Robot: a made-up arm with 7 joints. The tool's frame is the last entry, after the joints.
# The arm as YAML. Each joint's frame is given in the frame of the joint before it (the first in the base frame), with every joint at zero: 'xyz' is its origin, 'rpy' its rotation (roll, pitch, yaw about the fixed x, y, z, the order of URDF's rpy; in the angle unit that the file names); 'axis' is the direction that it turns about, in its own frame. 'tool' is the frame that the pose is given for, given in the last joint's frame.
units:
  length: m
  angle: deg
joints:
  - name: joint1
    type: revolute
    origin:
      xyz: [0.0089, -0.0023, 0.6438]
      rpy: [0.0, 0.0, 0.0]
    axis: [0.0, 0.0, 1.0]
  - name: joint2
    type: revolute
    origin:
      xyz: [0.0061, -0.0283, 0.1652]
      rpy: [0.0, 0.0, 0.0]
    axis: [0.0, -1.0, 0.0]
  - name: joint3
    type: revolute
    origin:
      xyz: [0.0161, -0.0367, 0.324]
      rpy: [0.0, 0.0, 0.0]
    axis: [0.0, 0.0, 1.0]
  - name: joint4
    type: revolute
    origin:
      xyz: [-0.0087, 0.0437, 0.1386]
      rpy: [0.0, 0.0, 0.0]
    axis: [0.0, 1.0, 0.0]
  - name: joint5
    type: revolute
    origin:
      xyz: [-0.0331, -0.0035, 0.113]
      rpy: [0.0, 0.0, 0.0]
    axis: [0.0, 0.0, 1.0]
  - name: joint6
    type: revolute
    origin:
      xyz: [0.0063, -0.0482, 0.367]
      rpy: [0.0, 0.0, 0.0]
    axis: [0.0, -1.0, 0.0]
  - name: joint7
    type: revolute
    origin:
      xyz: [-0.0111, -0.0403, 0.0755]
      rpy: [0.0, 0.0, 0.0]
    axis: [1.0, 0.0, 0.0]
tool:
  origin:
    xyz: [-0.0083, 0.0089, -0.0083]
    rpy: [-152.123, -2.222, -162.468]
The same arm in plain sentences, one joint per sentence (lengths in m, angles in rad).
The arm has seven revolute joints in a row. What follows holds with every joint at zero, and every direction is one of the base frame's. The first joint sits 0.0089 m along +x and 0.0023 m along -y and 0.6438 m along +z from the base frame's origin and rotates about +z. The second joint sits 0.0061 m along +x and 0.0283 m along -y and 0.1652 m along +z from the first joint and rotates about -y. The third joint sits 0.0161 m along +x and 0.0367 m along -y and 0.324 m along +z from the second joint and rotates about +z. The fourth joint sits 0.0087 m along -x and 0.0437 m along +y and 0.1386 m along +z from the third joint and rotates about +y. The fifth joint sits 0.0331 m along -x and 0.0035 m along -y and 0.113 m along +z from the fourth joint and rotates about +z. The sixth joint sits 0.0063 m along +x and 0.0482 m along -y and 0.367 m along +z from the fifth joint and rotates about -y. The seventh joint sits 0.0111 m along -x and 0.0403 m along -y and 0.0755 m along +z from the sixth joint and rotates about +x. The tool frame, which is the frame that the pose is given for, sits 0.0083 m along -x and 0.0089 m along +y and 0.0083 m along -z from the seventh joint; its axes are the base frame's turned by roll -2.655, pitch -0.0388 and yaw -2.8356 rad (as in URDF: about the fixed x, then y, then z).
